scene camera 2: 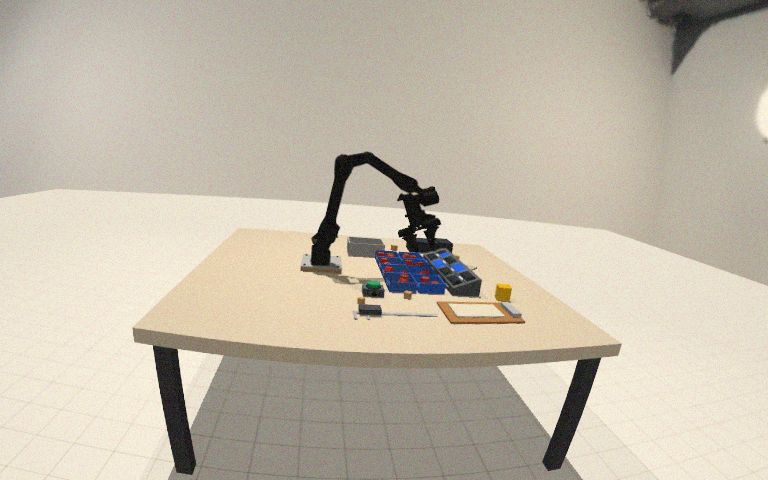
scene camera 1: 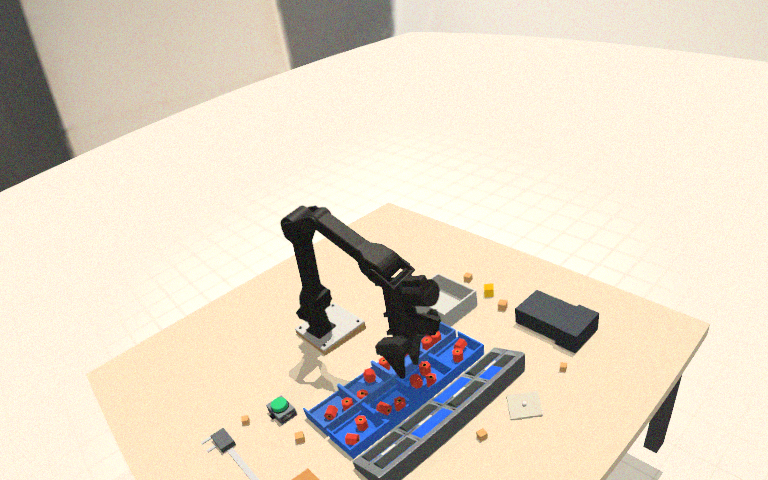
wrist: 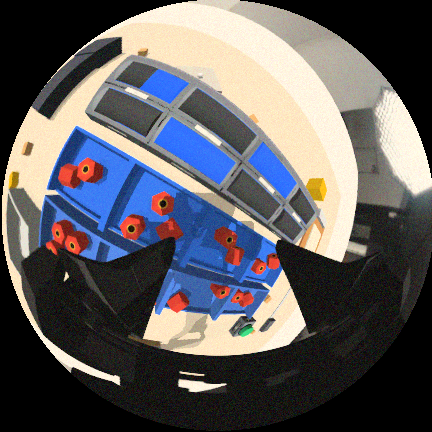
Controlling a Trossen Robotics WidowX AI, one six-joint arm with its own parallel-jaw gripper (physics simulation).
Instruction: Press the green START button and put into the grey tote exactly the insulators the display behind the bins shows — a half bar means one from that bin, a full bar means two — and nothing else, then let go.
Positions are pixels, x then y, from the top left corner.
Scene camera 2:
my gripper: 425,250
dark display: 470,288
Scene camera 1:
my gripper: 409,371
grey tote: 456,300
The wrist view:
my gripper: 226,244
grey tote: 27,214
dark display: 146,143
